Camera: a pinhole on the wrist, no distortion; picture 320 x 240 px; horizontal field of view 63.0 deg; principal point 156.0 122.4 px. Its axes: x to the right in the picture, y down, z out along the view. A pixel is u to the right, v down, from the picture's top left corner.
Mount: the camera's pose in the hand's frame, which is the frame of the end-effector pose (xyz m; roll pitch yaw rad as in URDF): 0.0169 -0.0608 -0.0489 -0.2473 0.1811 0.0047
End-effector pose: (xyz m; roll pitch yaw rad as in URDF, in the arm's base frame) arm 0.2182 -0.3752 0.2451 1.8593 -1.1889 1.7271
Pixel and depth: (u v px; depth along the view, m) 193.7 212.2 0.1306
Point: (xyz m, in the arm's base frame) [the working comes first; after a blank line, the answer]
In the camera's frame: 0.0189 0.0449 0.1306

0.2769 -0.3419 0.2958
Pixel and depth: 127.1 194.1 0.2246
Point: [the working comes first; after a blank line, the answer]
In the camera's frame: -0.0249 0.0617 0.2246

0.3796 -0.3463 0.2743
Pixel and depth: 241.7 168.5 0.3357
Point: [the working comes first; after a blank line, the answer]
In the camera's frame: 0.1102 0.0593 0.3357

0.4559 -0.2779 0.4160
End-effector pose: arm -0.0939 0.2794 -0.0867 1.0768 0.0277 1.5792
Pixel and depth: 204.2 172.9 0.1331
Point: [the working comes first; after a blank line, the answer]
In the camera's frame: 0.0246 0.0257 0.1331

-0.0336 0.3436 -0.0592
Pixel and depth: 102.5 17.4 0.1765
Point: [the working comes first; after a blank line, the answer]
In the camera's frame: -0.0362 -0.0710 0.1765

0.0729 0.2960 -0.0954
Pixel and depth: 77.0 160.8 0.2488
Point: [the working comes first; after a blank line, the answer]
In the camera's frame: -0.0753 0.0366 0.2488

0.0594 0.2683 0.0365
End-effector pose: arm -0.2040 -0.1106 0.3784 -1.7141 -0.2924 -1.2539
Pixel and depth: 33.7 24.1 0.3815
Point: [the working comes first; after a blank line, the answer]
In the camera's frame: -0.1787 -0.1436 0.3815

0.1393 0.1040 0.4031
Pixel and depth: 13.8 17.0 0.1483
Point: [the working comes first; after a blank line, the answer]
In the camera's frame: -0.0808 -0.0599 0.1483

-0.0944 -0.0209 0.4305
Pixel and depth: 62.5 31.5 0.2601
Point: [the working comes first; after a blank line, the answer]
In the camera's frame: -0.0931 -0.0906 0.2601

0.0191 0.0032 0.4193
